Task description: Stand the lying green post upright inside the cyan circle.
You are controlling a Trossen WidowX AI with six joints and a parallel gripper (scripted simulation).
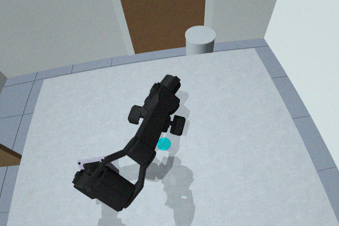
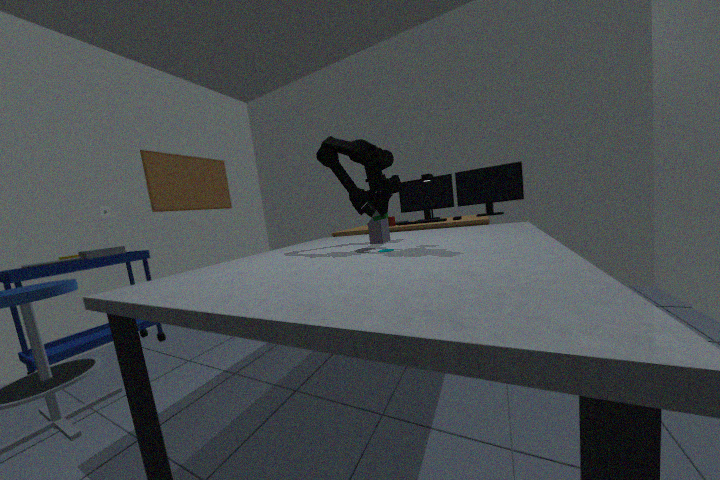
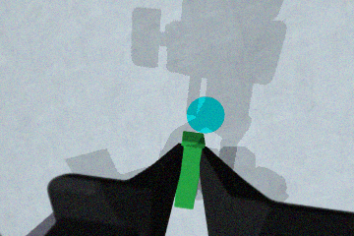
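My gripper tip is now 10 mm short of the cyan circle, 10 mm to the left of it and 130 mm above it. From my gripper tip the other things lie so: green post (10 mm behind, 20 mm to the right).
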